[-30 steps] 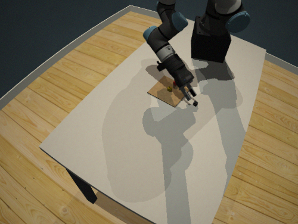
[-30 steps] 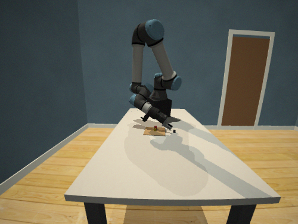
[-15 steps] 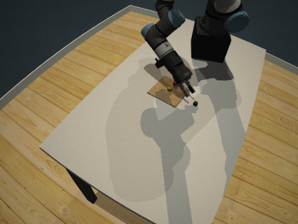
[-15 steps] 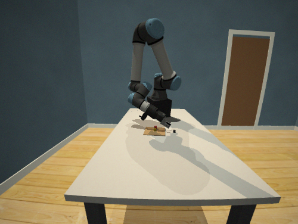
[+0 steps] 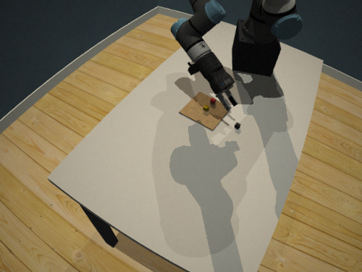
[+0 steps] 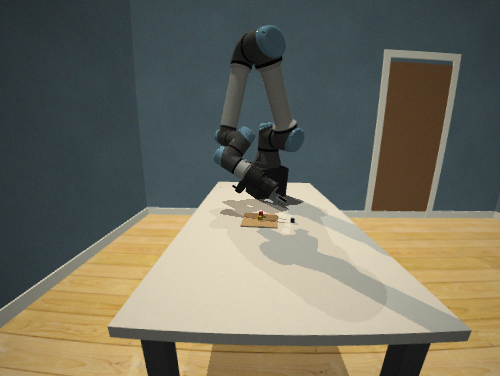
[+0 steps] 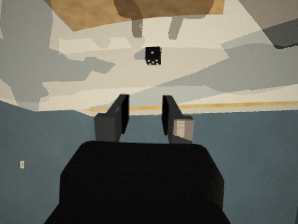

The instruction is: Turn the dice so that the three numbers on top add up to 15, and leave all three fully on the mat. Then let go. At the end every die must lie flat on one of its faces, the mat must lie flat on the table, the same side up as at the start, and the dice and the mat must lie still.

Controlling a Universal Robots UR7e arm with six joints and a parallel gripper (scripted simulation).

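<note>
Right now my hand is 10 mm short of the black die, 50 mm to the right of it and 80 mm above it. From my hand the other things lie so: yellow die 80 mm to the right, 70 mm below; red die 50 mm behind, 80 mm to the right, 70 mm below; brown mat 80 mm to the right, 80 mm below.
</note>
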